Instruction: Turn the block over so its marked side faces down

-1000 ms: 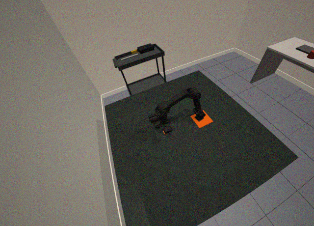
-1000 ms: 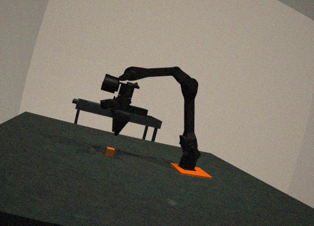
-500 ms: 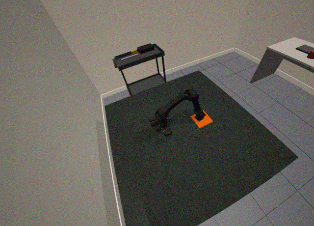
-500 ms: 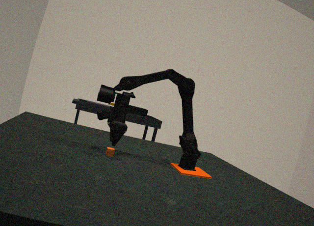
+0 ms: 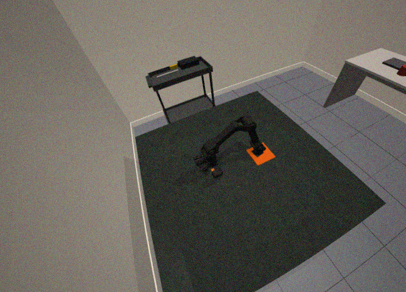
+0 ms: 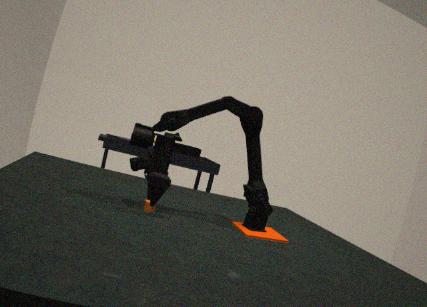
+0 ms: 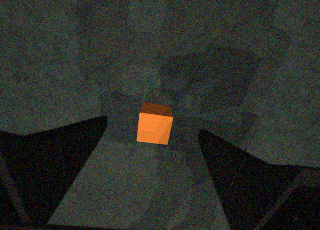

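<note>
Now: gripper tip 1 cm past the orange block and 1 cm above it.
</note>
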